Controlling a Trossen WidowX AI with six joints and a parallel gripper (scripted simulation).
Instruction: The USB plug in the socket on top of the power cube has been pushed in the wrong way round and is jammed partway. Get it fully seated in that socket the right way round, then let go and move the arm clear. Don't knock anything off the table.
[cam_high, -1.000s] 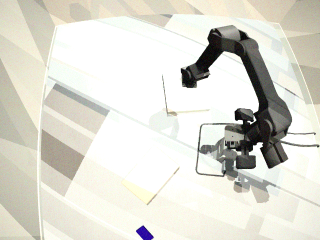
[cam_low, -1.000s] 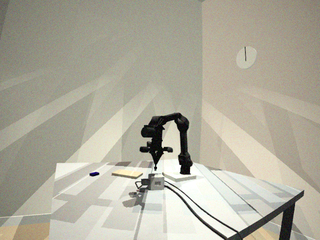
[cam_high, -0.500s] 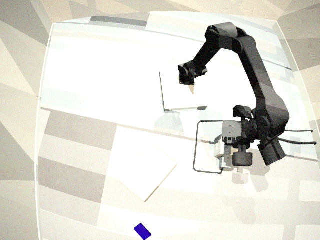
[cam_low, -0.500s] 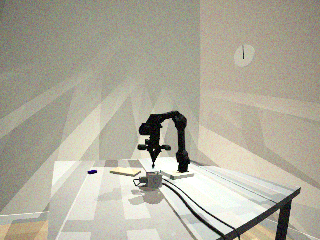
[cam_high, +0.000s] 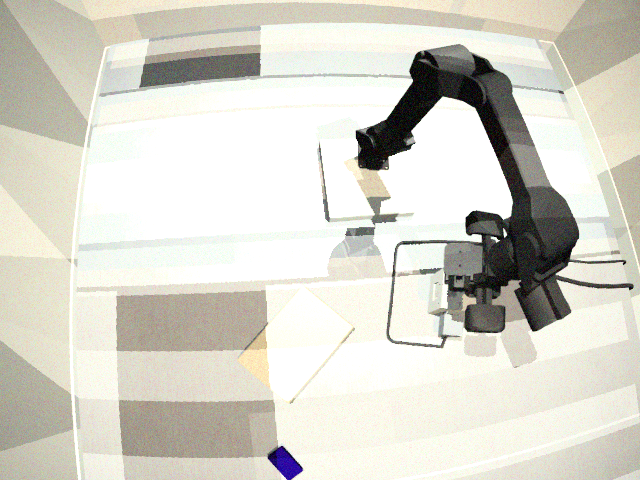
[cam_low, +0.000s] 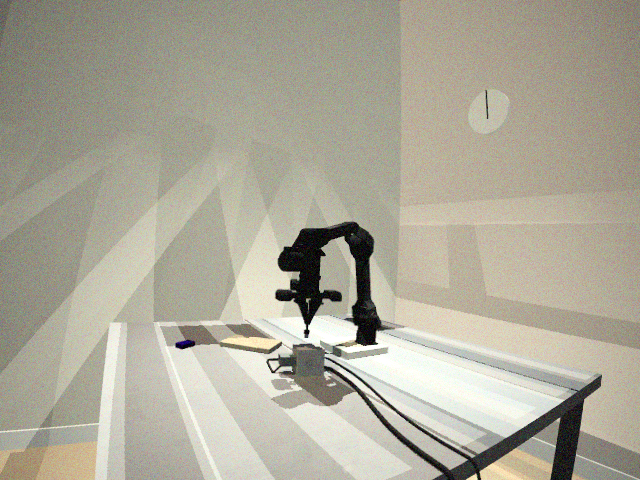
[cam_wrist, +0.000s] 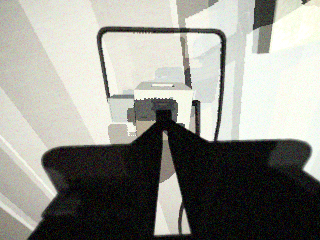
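Right now my gripper tip is 20 mm above the dark USB plug. The rest, counted from my gripper tip: flat tan board: 100 mm ahead, 280 mm to the right, 130 mm below; blue block: 330 mm ahead, 290 mm to the right, 130 mm below.
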